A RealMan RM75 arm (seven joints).
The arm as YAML. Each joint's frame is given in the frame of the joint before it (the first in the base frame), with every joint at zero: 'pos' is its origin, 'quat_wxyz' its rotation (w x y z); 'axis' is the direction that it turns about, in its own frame. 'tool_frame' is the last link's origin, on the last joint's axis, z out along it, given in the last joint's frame.
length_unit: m
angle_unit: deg
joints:
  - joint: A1
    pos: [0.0, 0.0, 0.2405]
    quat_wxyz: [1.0, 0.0, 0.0, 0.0]
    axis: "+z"
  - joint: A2
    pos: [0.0, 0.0, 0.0]
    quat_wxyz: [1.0, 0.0, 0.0, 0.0]
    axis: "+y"
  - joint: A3
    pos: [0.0, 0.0, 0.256]
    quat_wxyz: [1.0, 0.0, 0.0, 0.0]
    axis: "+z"
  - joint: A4
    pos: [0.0, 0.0, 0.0]
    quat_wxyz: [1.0, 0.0, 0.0, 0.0]
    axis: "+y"
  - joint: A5
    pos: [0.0, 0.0, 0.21]
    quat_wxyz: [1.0, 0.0, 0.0, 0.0]
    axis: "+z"
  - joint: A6
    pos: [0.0, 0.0, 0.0]
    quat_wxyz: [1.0, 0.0, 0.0, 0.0]
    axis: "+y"
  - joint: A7
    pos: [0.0, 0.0, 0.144]
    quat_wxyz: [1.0, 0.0, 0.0, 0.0]
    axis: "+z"
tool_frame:
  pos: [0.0, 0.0, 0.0]
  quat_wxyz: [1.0, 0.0, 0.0, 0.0]
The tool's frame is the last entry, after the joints.
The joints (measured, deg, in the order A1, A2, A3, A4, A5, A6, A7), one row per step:
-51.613, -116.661, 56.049, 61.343, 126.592, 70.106, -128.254
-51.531, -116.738, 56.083, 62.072, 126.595, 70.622, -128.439
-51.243, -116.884, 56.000, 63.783, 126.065, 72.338, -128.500
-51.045, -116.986, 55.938, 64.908, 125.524, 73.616, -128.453
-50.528, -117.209, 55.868, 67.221, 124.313, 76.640, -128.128
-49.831, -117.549, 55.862, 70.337, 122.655, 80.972, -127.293
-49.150, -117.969, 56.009, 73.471, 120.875, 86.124, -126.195
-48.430, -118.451, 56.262, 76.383, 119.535, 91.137, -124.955
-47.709, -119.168, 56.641, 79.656, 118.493, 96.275, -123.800
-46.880, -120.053, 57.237, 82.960, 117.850, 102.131, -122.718
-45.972, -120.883, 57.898, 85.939, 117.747, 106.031, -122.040
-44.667, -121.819, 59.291, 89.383, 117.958, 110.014, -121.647
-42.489, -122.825, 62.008, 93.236, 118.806, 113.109, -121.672
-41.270, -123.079, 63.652, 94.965, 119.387, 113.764, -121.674
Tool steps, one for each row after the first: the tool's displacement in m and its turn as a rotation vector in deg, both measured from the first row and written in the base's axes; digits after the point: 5 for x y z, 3 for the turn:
0.00193, -0.00137, 0.00095, -0.126, 0.021, -0.351
0.00642, -0.00585, 0.00336, -0.829, -0.217, -1.484
0.00963, -0.00934, 0.00477, -1.458, -0.466, -2.362
0.01532, -0.01793, 0.00693, -3.152, -0.773, -4.380
0.02259, -0.03089, 0.00911, -5.676, -0.778, -7.620
0.02943, -0.04679, 0.00969, -9.069, -0.357, -11.447
0.03370, -0.06281, 0.00937, -12.432, 0.616, -15.181
0.03782, -0.08019, 0.00848, -15.834, 1.969, -19.125
0.03920, -0.09983, 0.00612, -20.055, 3.952, -22.943
0.03923, -0.11440, 0.00460, -22.593, 5.743, -25.578
0.03775, -0.13080, 0.00167, -25.453, 8.175, -27.979
0.03345, -0.14783, -0.00400, -28.137, 11.298, -29.485
0.03085, -0.15419, -0.00668, -28.818, 12.913, -29.910

